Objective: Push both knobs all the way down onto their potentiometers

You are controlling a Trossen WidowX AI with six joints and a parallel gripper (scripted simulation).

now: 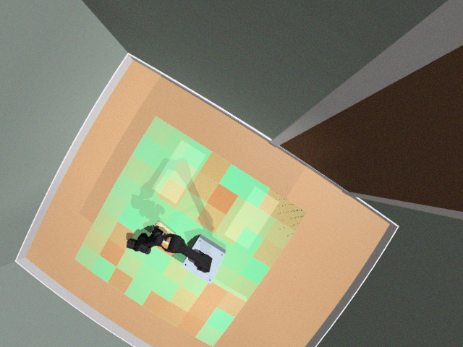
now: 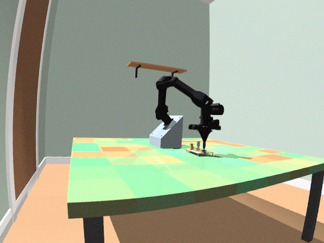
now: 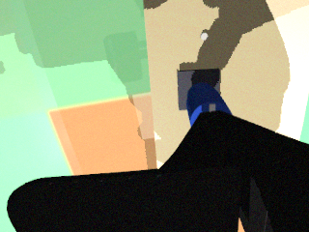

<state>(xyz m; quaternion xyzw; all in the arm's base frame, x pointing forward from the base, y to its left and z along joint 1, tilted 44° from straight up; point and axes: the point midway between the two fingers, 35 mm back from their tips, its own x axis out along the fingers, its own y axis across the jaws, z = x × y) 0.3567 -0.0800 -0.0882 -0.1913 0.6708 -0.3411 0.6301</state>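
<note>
My gripper tip is now 10 mm above the blue knob. Also, from my gripper tip: white knob (60 mm behind, 10 mm to the left, 10 mm below).
</note>
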